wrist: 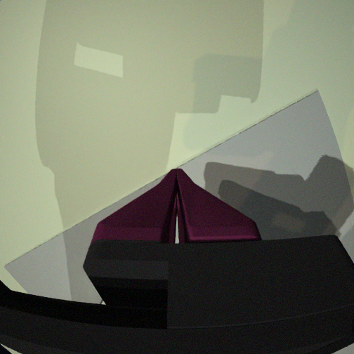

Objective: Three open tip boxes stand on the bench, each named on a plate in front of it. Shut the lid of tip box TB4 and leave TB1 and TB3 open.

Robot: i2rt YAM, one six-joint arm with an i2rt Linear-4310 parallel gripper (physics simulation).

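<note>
My gripper (176,177) shows at the lower middle of the wrist view, its two dark magenta fingers pressed together at the tips, shut with nothing between them. The fingertips are over the edge between a grey flat area and a pale green surface. The tip boxes TB1, TB3 and TB4, their lids and their name plates do not show in the wrist view. The black gripper body hides the lower part of the view.
A pale green mat (150,90) fills the upper part, with the arm's broad shadow across it. A flat grey sheet (280,135) lies slanted across the middle, with darker shadows on its right part.
</note>
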